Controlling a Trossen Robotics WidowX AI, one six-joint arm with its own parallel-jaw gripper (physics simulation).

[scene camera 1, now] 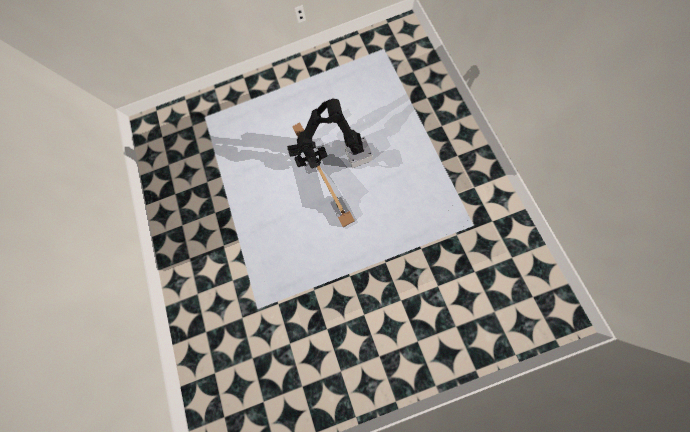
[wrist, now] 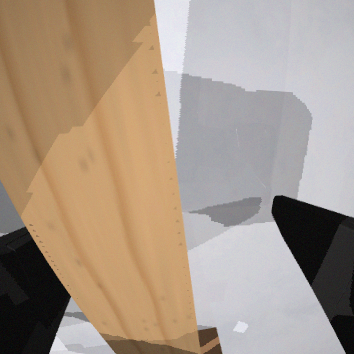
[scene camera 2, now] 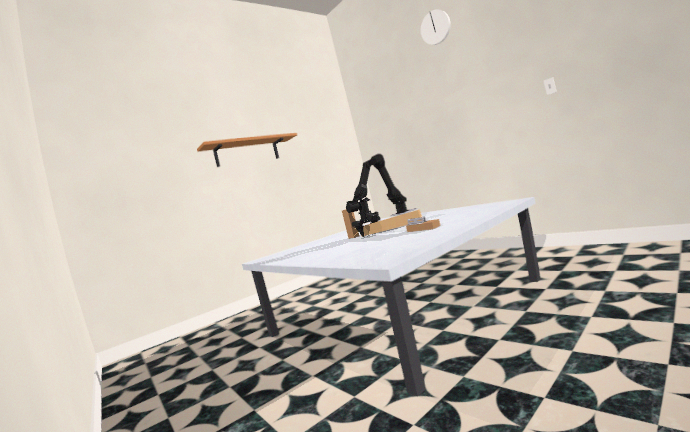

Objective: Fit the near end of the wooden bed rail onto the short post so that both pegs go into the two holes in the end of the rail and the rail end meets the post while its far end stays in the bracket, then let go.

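Frame: origin at the arm's base, x right, y ahead, z up, level; millimetres.
Where they show: gripper, fingertip midpoint: (wrist: 187, 206) (scene camera 2: 369, 235); arm's base, link origin: (scene camera 1: 357, 148) (scene camera 2: 402, 212).
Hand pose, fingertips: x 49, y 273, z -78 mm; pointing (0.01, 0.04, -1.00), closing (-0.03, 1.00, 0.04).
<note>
Each offset is from my fingertips to the top centre of the thing. "spot": to the spot under its first point. Level surfaces: height alone.
The wooden rail (scene camera 1: 330, 189) (scene camera 2: 394, 222) (wrist: 115, 165) runs from the short post to the metal bracket {spot: dx -336, dy -52, dz +98 mm} (scene camera 1: 337, 205) (scene camera 2: 416, 221), where its far end sits. The brown post (scene camera 1: 297, 128) (scene camera 2: 348, 223) (wrist: 210, 336) stands at the rail's near end. In the wrist view, the near end lies at the bottom, by the post; the pegs and holes do not show, so I cannot tell whether they meet. My gripper (scene camera 2: 360, 229) (wrist: 187, 206) is open and low over the near part of the rail. The rail crosses close to the left finger and hides its tip; the right finger stands apart from it.
The bracket is on an orange-brown block {dx -361, dy -65, dz +33 mm} (scene camera 1: 346, 219) (scene camera 2: 423, 225) on the white table {dz -2 mm} (scene camera 1: 264, 274) (scene camera 2: 325, 262). The arm's base (scene camera 1: 359, 152) (scene camera 2: 401, 207) stands beside the rail. A wall shelf (scene camera 2: 246, 140) hangs beyond the table.
</note>
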